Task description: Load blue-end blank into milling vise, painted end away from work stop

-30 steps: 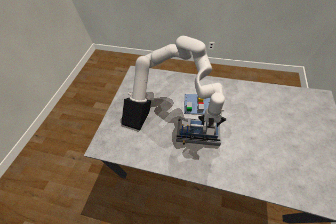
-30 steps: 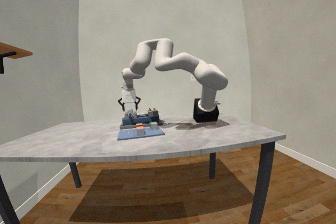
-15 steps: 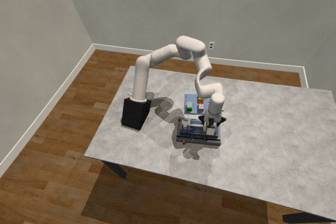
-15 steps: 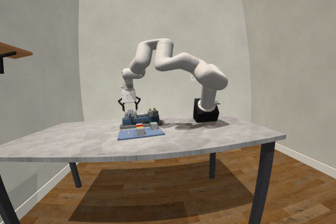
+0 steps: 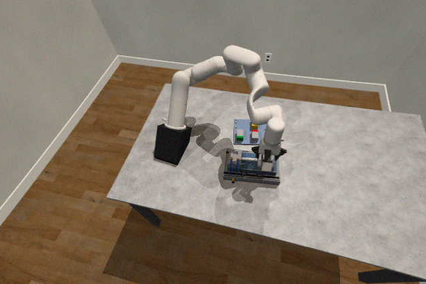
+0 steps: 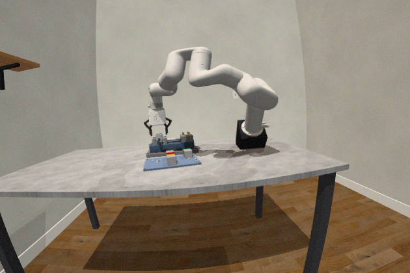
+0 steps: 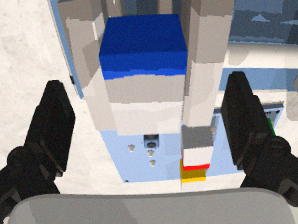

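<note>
Now: hand 2 cm above the blue-ended blank. Also, from my hand: milling vise: 7 cm behind, 2 cm to the right, 8 cm below; then work stop rod: 1 cm behind, 5 cm to the left, 3 cm below; then fixed jaw: 3 cm ahead, 1 cm to the left, 4 cm below.
</note>
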